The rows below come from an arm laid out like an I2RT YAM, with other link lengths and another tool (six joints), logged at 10 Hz.
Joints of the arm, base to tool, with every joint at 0 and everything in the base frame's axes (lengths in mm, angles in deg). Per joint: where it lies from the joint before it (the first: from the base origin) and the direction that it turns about. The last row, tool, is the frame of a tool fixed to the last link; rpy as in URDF.
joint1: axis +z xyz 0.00 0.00 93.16
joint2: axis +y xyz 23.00 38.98 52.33
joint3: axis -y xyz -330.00 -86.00 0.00
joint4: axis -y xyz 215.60 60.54 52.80
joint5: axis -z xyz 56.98 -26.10 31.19
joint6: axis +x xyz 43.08 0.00 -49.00
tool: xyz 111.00 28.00 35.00 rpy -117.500 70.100 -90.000
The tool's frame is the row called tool.
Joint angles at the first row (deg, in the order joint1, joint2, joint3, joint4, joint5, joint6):
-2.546, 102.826, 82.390, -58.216, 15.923, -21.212
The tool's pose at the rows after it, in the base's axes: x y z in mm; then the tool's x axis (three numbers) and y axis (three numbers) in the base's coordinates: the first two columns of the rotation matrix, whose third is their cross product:
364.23 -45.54 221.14 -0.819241 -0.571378 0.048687 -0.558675 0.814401 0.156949
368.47 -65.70 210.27 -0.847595 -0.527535 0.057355 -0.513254 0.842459 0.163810
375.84 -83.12 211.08 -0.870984 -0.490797 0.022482 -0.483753 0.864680 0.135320
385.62 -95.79 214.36 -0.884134 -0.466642 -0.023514 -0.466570 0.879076 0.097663
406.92 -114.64 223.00 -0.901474 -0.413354 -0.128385 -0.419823 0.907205 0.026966
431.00 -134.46 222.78 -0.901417 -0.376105 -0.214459 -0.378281 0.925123 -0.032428
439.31 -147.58 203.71 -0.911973 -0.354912 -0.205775 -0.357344 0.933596 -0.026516
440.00 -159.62 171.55 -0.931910 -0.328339 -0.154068 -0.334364 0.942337 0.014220
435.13 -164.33 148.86 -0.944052 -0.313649 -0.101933 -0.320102 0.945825 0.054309
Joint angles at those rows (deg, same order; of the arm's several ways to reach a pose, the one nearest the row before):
-4.383, 104.465, 82.390, -58.064, 15.923, -21.213
-7.420, 106.411, 82.391, -56.753, 15.923, -21.234
-9.846, 106.630, 82.392, -53.934, 15.945, -21.234
-11.398, 106.629, 82.390, -50.523, 15.967, -21.212
-13.256, 106.739, 82.389, -43.680, 15.923, -19.398
-14.940, 108.596, 82.390, -36.053, 15.966, -18.393
-16.229, 111.722, 82.390, -33.539, 16.010, -18.393
-17.628, 115.984, 82.390, -33.102, 15.988, -18.349
-18.370, 118.715, 82.389, -34.151, 15.967, -18.349

